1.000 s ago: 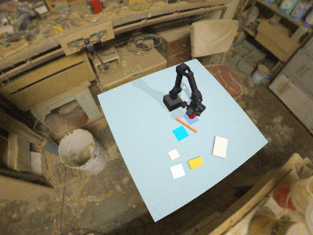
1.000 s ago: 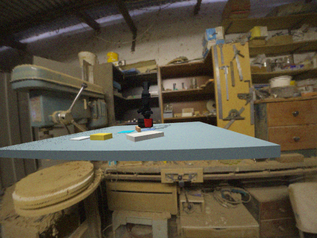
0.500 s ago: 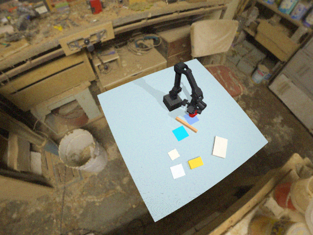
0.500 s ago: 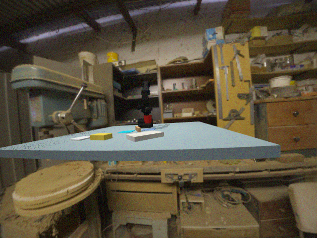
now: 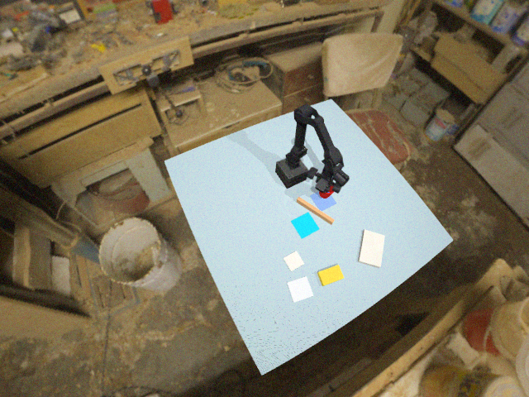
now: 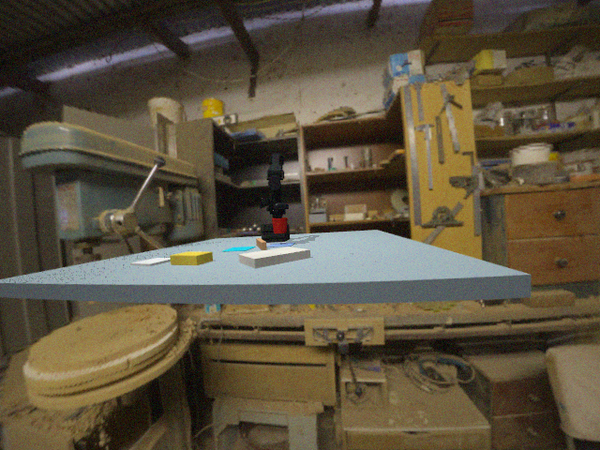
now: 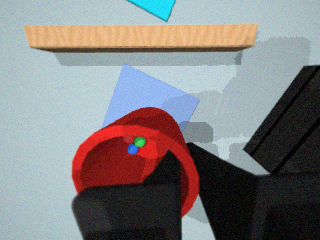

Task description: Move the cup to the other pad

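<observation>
Now: the cyan pad 110 mm ahead of my gripper tip, 160 mm to the right of it and 100 mm below it. From my gripper tip the other things lie so: wooden bar 70 mm ahead, 70 mm to the right, 90 mm below; pale blue pad 30 mm ahead, 20 mm to the left, 100 mm below; red cup 30 mm ahead, 10 mm to the left.
</observation>
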